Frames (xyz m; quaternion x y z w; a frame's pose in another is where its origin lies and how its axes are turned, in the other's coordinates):
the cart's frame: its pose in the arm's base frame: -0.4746 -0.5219 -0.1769 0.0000 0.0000 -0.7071 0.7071
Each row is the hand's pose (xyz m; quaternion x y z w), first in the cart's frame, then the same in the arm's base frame.
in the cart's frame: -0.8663 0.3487 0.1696 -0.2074 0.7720 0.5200 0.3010
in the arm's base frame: -0.1259 0.3444 -0.0073 0.3992 0.6925 0.1549 0.5805
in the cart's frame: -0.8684 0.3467 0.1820 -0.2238 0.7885 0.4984 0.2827
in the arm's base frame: -0.1279 0.3465 0.0051 0.3993 0.7158 0.1525 0.5523
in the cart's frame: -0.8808 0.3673 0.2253 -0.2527 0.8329 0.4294 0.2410
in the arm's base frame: -0.1073 0.3589 0.0484 0.4103 0.7676 0.1332 0.4740
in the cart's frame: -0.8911 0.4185 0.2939 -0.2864 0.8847 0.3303 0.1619
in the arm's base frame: -0.0561 0.3692 0.1170 0.4231 0.8281 0.1191 0.3480
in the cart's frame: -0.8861 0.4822 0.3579 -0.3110 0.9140 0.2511 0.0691
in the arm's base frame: 0.0076 0.3642 0.1810 0.4264 0.8662 0.1287 0.2264
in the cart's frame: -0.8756 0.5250 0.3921 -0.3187 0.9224 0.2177 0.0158
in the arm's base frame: 0.0504 0.3537 0.2152 0.4269 0.8776 0.1428 0.1651
